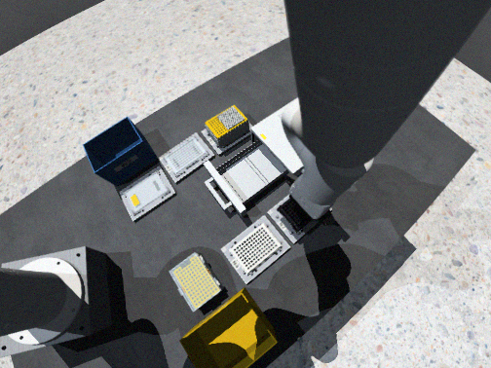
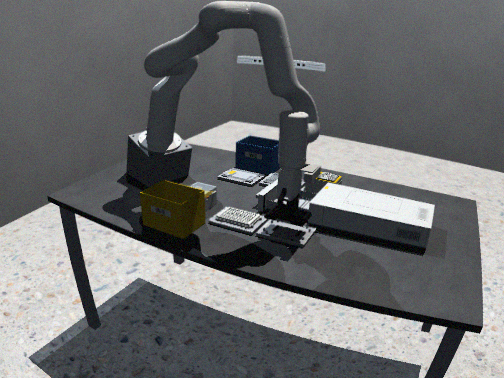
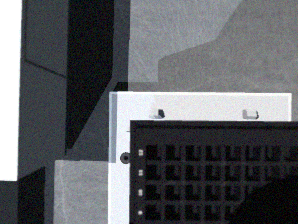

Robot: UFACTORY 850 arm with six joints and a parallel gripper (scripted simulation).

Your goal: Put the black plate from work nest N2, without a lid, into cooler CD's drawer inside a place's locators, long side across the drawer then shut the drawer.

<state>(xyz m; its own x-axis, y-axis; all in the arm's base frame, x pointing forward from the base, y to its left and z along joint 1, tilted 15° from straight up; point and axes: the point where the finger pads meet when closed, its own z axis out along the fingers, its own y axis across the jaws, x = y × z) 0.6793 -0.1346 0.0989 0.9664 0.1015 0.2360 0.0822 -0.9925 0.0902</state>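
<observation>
My gripper is now 60 mm past the drawer, 190 mm to the right of it and 40 mm above it. The rest, counted from my hand: white plate: 180 mm behind, 20 mm to the right, 60 mm below; black plate: 10 mm below; white cooler: 90 mm ahead, 200 mm to the left, 40 mm below.
</observation>
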